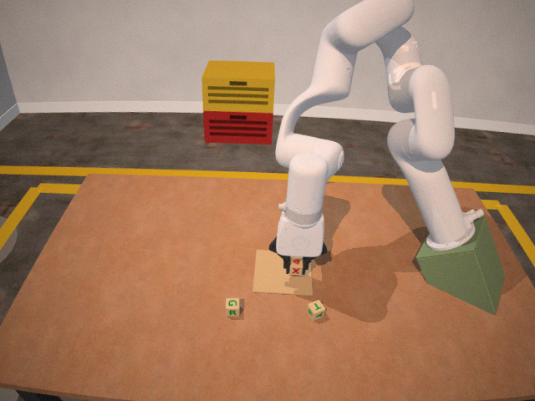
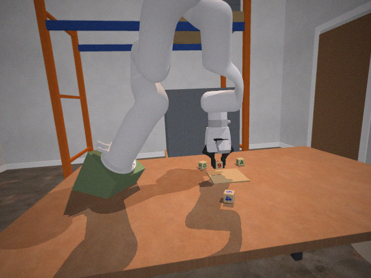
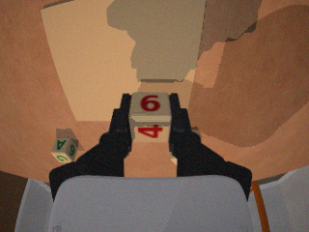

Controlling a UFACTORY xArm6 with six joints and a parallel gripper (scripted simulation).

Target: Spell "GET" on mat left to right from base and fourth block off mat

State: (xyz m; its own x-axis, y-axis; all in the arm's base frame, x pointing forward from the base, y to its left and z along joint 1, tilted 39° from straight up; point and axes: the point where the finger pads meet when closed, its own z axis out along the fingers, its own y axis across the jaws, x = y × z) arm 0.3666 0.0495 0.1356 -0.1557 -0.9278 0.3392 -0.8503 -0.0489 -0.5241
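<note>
Now: the tan mat 50 mm below my hand, 20 mm to the right of it and 20 mm ahead of it. The rest, counted from my hand: g block (160 mm ahead, 80 mm to the left, 40 mm below); t block (110 mm to the left, 40 mm below, 30 mm behind); red-lettered block (10 mm below).
</note>
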